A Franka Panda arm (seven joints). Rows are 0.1 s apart.
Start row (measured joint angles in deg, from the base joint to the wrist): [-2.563 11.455 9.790 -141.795 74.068 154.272 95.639]
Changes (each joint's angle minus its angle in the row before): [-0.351 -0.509 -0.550 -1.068 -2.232 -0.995 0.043]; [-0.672 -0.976 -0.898 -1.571 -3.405 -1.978 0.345]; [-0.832 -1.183 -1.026 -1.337 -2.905 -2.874 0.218]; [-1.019 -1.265 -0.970 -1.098 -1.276 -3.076 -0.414]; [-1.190 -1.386 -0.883 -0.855 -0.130 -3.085 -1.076]
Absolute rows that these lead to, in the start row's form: [-2.914 10.946 9.240 -142.863 71.836 153.277 95.682]; [-3.586 9.970 8.342 -144.434 68.431 151.299 96.027]; [-4.418 8.787 7.316 -145.771 65.526 148.425 96.245]; [-5.437 7.522 6.346 -146.869 64.250 145.349 95.831]; [-6.627 6.136 5.463 -147.724 64.120 142.264 94.755]
